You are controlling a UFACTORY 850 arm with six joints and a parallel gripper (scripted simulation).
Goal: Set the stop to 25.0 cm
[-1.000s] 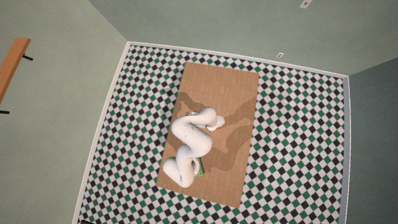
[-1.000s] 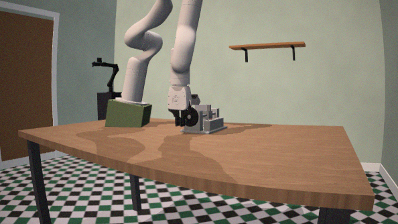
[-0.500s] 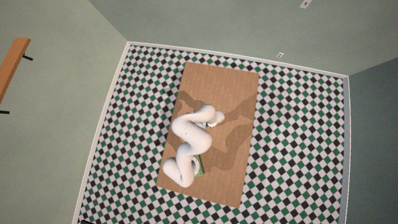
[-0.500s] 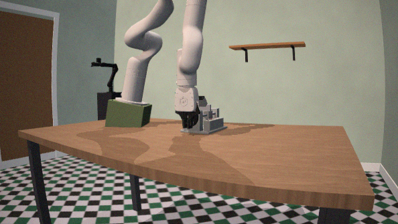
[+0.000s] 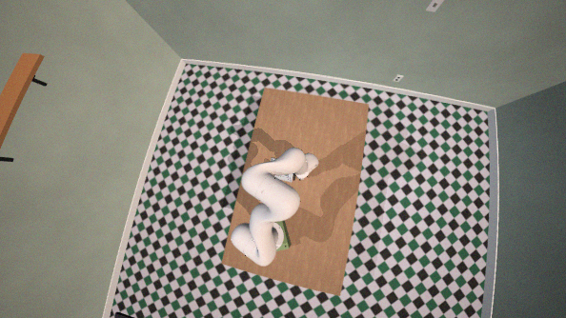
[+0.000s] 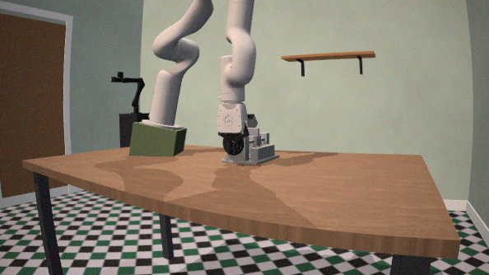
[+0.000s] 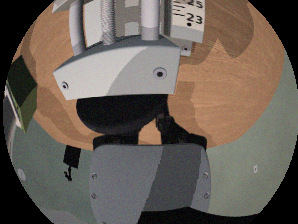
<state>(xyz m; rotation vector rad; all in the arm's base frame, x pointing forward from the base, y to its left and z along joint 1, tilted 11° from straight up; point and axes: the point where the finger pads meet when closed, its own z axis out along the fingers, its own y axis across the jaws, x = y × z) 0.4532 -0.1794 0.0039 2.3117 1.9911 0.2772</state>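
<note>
My hand is 2 cm to the right of the handwheel.
</note>
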